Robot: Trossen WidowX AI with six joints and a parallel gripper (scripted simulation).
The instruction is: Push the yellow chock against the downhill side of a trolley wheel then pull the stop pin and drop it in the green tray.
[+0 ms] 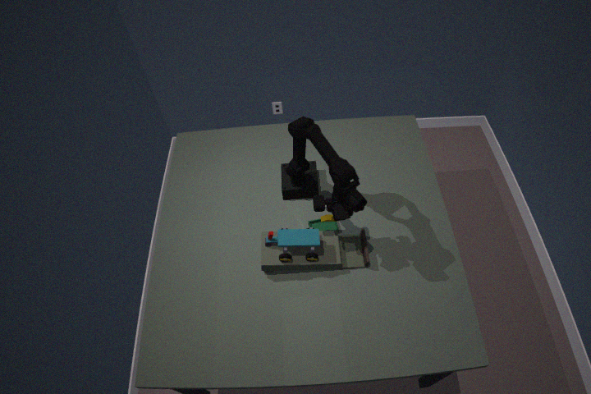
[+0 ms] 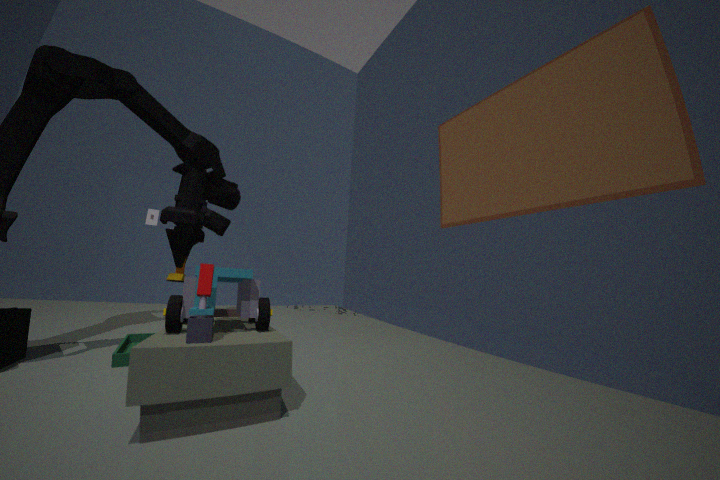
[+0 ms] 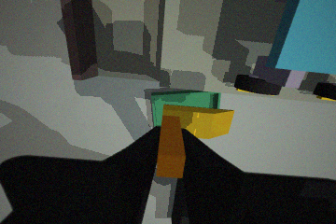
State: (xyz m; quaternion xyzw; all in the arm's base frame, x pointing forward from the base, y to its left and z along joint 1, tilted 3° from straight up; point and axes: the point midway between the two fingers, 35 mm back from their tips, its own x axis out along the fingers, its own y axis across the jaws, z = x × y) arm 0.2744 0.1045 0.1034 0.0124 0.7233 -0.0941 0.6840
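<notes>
Now: the red-headed stop pin 30 mm ahead of my gripper tip, 270 mm to the right of it and 20 mm below it. The rest, counted from my gripper tip: blue trolley 60 mm ahead, 170 mm to the right, 40 mm below; yellow chock 20 mm to the right, 10 mm below; brown stop bar 100 mm ahead, 100 mm to the left, 120 mm below.
</notes>
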